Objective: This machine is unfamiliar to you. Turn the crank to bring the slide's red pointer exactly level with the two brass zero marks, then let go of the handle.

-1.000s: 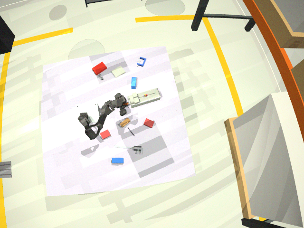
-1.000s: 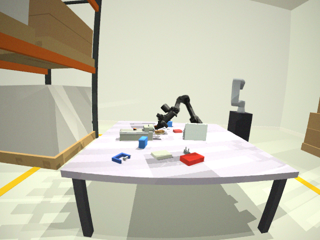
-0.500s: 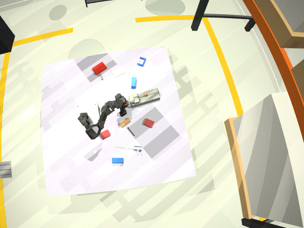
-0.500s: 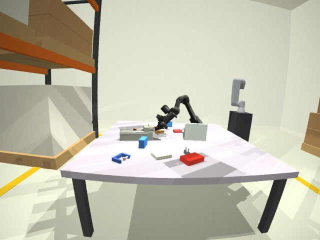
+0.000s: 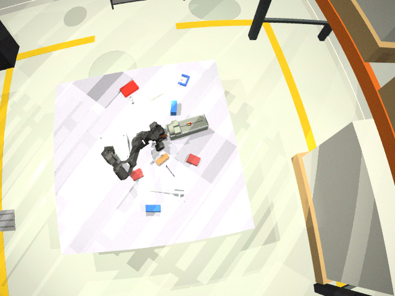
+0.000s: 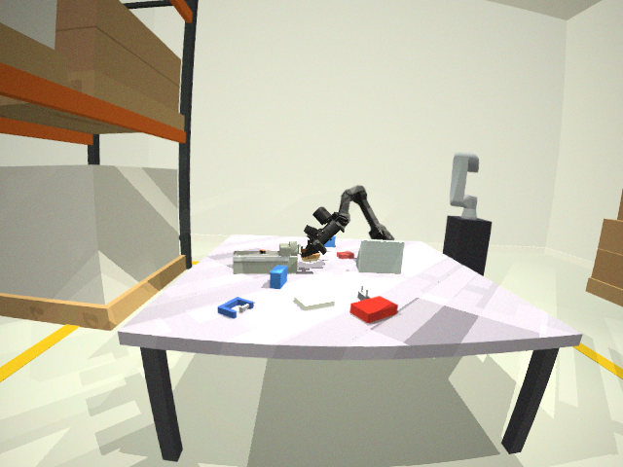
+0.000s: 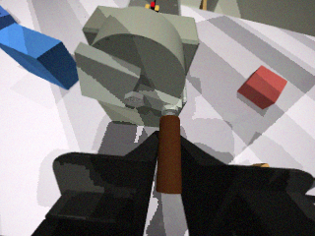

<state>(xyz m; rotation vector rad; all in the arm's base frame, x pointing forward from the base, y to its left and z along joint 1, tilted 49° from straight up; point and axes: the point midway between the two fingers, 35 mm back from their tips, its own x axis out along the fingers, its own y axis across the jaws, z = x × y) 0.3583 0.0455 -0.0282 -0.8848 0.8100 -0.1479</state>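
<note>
My gripper tip is 1 cm to the right of the crank and 3 cm below it. Also, from my gripper tip: red pointer: 16 cm ahead, 6 cm to the left, 3 cm above; orange-brown crank handle: 2 cm behind, 2 cm above; brown block: 4 cm behind, 14 cm to the right, 4 cm below.
</note>
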